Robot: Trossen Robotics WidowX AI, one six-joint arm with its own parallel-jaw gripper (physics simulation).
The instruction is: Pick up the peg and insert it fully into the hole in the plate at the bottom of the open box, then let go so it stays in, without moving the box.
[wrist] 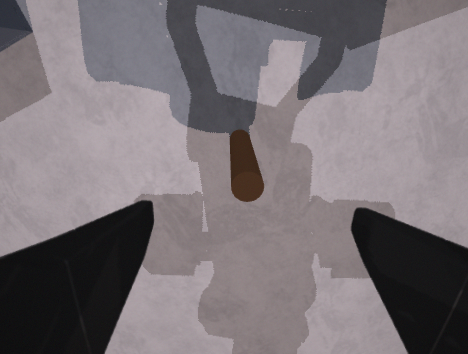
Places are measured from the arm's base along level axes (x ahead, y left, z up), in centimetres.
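Pixels of known places: gripper, fingertip midpoint: point(254, 215).
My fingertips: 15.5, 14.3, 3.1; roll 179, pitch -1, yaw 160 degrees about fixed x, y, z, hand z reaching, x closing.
Note:
Behind a point stands the place of what it marks, as x, y, z.
A brown round peg point(245, 165) @[15.4, 12.9, 1.2] stands upright on the table, near the middle of the wrist view, with its round top end toward the camera. My gripper point(254, 215) @[15.5, 14.3, 3.1] is open and empty. Its two black fingertips stand wide apart on the left and right, and the peg shows between and slightly beyond them, touching neither. A dark blue corner of the box point(11, 22) @[25.9, 2.5, -4.4] shows at the top left edge. The plate and its hole do not show in this view.
The pale mottled table top point(100, 150) @[25.1, 11.4, -6.0] lies under the gripper and the peg. Shadows of the arm and gripper fall across it, with darker overlapping shadows beyond the peg. The box corner is the nearest obstacle, at the far left.

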